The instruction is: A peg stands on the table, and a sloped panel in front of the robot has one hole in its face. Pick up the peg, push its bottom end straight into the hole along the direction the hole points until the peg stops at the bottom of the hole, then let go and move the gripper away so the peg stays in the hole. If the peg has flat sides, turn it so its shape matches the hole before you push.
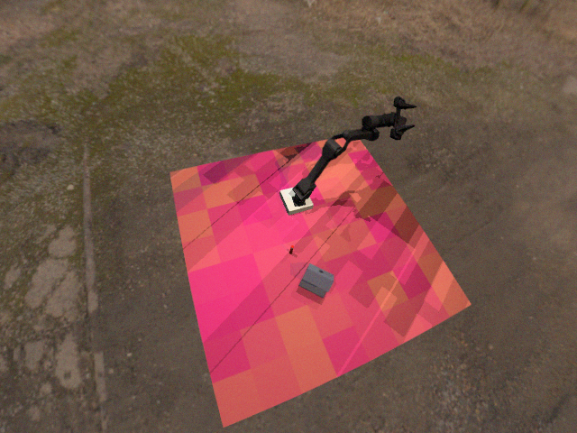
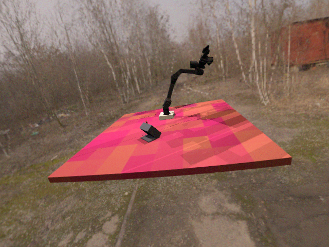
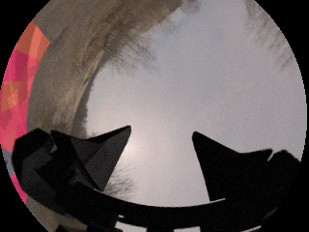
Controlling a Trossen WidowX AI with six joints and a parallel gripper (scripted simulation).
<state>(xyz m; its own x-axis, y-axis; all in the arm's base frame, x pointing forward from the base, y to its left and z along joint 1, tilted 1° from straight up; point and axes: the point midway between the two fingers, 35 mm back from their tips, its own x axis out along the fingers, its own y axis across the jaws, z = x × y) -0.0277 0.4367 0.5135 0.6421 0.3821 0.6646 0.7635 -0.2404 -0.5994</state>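
My gripper tip is now 570 mm to the left of the red peg, 510 mm above it and 280 mm short of it. Also, from my gripper tip: grey sloped panel 520 mm below, 480 mm to the right, 450 mm ahead.
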